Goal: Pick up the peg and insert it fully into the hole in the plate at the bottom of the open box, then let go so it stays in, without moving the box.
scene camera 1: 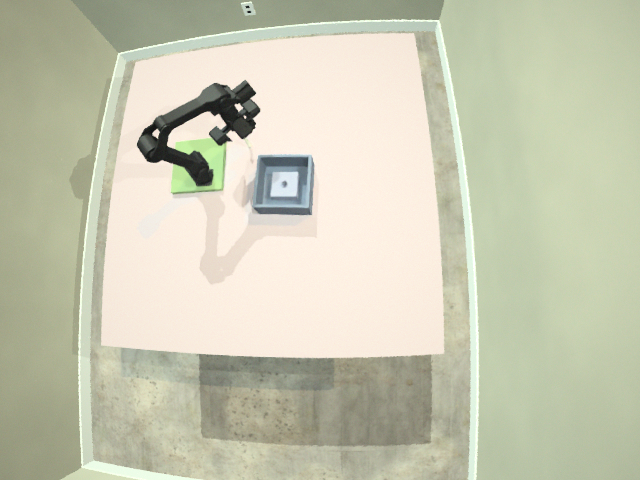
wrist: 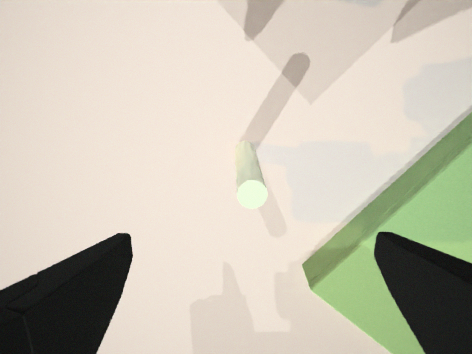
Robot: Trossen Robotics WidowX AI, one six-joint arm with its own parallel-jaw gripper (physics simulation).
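Places are measured from the arm's base along level axes (x ahead, y left, z up), in centimetres.
Pixels of known places: gripper, fingertip midpoint: [wrist: 254,244]; arm's base, link origin: [scene camera 1: 204,177].
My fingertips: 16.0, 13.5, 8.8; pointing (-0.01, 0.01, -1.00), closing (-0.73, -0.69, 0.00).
Ahead of a thing's pixels: the offset from my fingertips to its middle, as dx, dy, dz. "spot": to the spot under its first point. Level surfaces: height alone.
The pale green peg {+0.3, -0.5, -7.3} [scene camera 1: 248,143] [wrist: 250,172] stands upright on the table, between the green pad and the box. My gripper [scene camera 1: 240,130] [wrist: 254,244] is open and empty above the table. In the wrist view the peg lies ahead of the fingertips, roughly centred between the two fingers and not touching them. The blue-grey open box {+15.7, -18.2, -6.4} [scene camera 1: 284,210] stands to the right of the peg in the scene view. The white plate {+15.7, -18.2, -7.8} [scene camera 1: 292,192] lies at its bottom, with a dark round hole {spot: +15.4, -17.3, -7.3} [scene camera 1: 284,183] near the middle. The box does not show in the wrist view.
The green square pad [scene camera 1: 217,178] [wrist: 425,280] lies under the arm's base, left of the box; its corner shows near the right finger in the wrist view. The pale pink table {dz -11.3} [scene camera 1: 336,289] [wrist: 100,100] carries the pad, peg and box. Arm shadows cross its surface.
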